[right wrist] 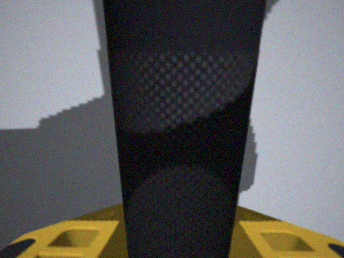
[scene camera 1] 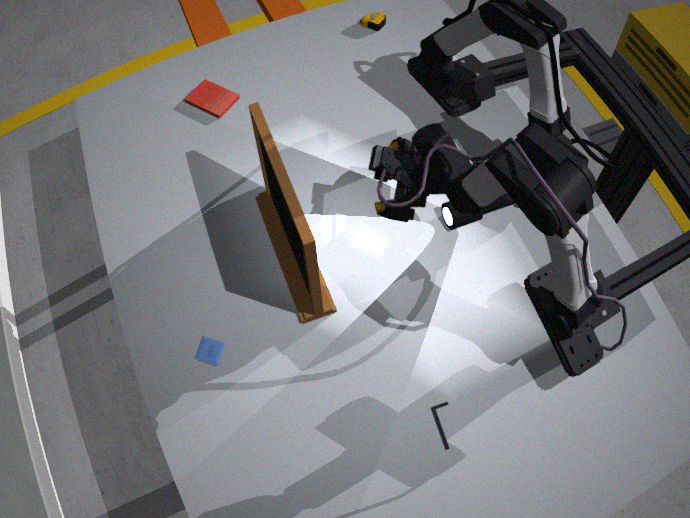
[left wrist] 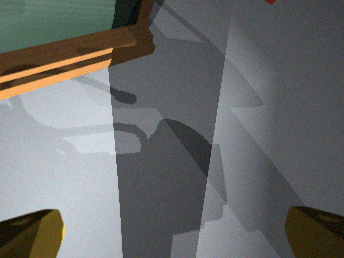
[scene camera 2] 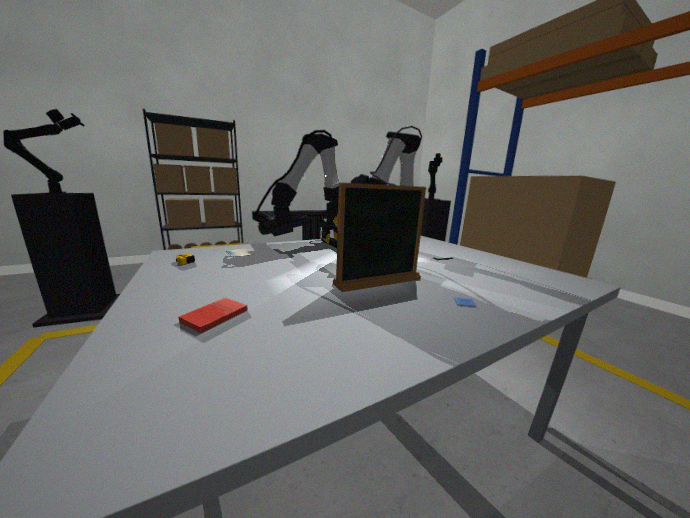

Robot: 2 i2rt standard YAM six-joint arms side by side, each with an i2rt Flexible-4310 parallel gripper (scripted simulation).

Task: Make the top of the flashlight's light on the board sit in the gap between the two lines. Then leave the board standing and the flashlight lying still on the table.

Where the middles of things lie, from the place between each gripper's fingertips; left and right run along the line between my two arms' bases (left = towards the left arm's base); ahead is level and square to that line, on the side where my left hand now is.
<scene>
Now: left hand 19 cm short of the board (scene camera 2: 379,226), 2 cm to the right of it and 1 cm below it. Round my left hand: black flashlight (scene camera 1: 458,219) (25 cm behind, 5 cm to the left, 11 cm below).
The black flashlight is 8 cm ahead of my right hand. Round my right hand: board 52 cm ahead, 13 cm above, 2 cm to the right.
</scene>
